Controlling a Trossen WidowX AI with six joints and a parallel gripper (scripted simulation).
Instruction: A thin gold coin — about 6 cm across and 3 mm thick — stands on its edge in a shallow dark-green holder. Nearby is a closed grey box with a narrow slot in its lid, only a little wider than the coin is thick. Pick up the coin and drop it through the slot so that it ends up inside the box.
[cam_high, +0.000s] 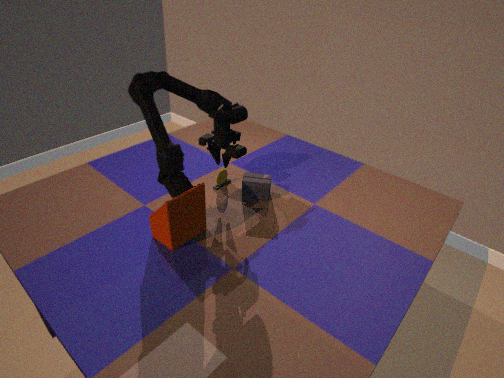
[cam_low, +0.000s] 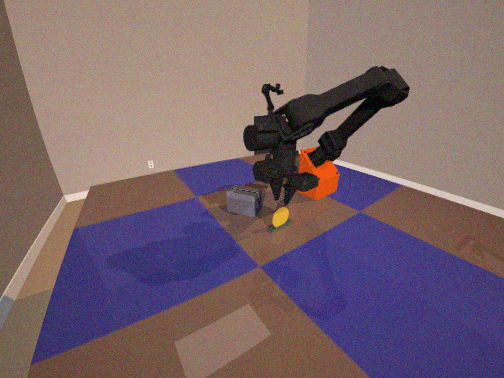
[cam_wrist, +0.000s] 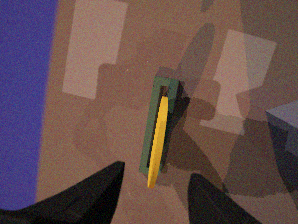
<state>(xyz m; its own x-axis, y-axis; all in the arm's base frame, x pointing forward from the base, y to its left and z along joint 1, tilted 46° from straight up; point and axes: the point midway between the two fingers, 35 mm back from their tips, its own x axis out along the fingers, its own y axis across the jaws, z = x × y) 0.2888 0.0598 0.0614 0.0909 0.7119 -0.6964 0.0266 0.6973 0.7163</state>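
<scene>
The gold coin lies 5 cm below my gripper tip.
</scene>
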